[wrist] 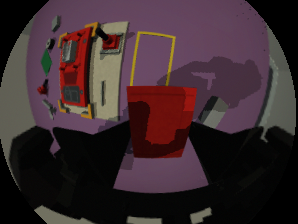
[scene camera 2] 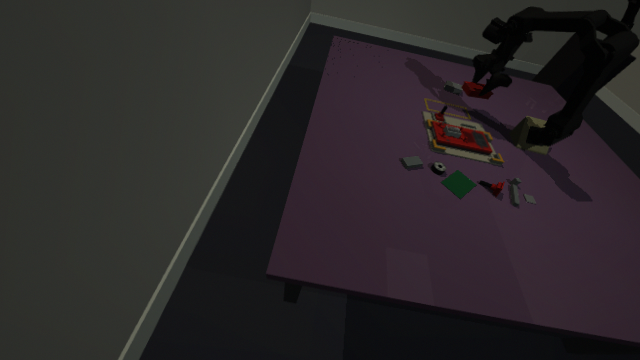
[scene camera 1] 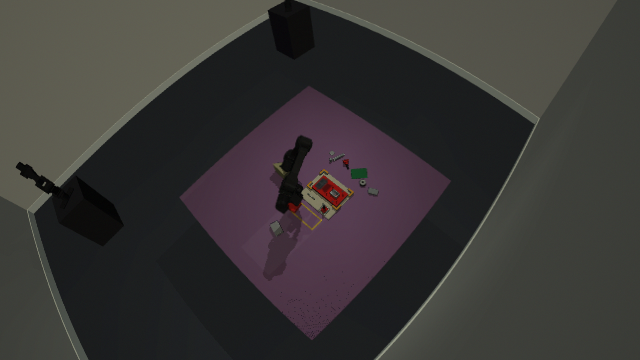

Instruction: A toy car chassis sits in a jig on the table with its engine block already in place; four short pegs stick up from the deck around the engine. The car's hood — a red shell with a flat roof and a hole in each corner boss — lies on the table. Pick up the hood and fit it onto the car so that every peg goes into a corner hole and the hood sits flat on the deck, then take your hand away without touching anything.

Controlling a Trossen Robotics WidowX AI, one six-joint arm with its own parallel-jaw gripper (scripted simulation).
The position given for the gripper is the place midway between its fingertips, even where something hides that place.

Observation:
The gripper (scene camera 2: pixel 476 90) carries a red hood (wrist: pixel 159 117).
The gripper is seen too in the wrist view (wrist: pixel 159 123).

